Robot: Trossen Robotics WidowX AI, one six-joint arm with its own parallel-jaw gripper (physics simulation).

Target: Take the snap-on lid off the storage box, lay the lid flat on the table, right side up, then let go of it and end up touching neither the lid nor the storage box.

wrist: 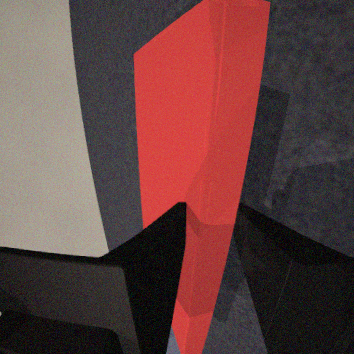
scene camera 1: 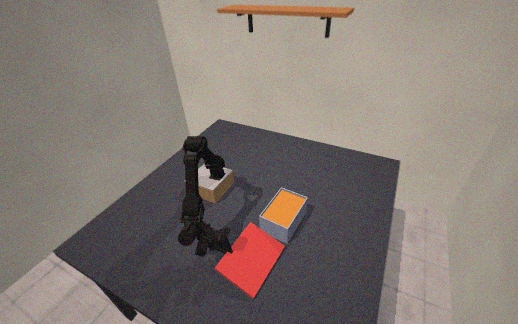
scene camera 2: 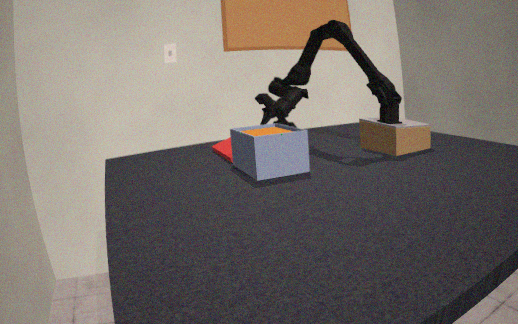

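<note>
The red lid [scene camera 1: 255, 261] [scene camera 2: 223, 149] [wrist: 172, 125] is off the box. It is tilted, its far side low near the table and its near side raised at the fingers. Whether its low edge touches the table is hard to tell. My gripper [scene camera 1: 231, 249] [scene camera 2: 278, 123] [wrist: 208, 210] is shut on the lid's edge, one finger on each side. The blue-grey storage box [scene camera 1: 273, 229] [scene camera 2: 283, 156] stands upright and open on the table, with an orange surface inside. The lid lies close beside the box in scene camera 1; the box hides most of it in scene camera 2.
The arm's base stands on a wooden block [scene camera 1: 209, 194] [scene camera 2: 413, 141] to one side of the storage box on the dark table [scene camera 1: 340, 175] [scene camera 2: 210, 235]. A wooden shelf [scene camera 1: 285, 11] is high on the wall. The arm casts a shadow between the block and the box.
</note>
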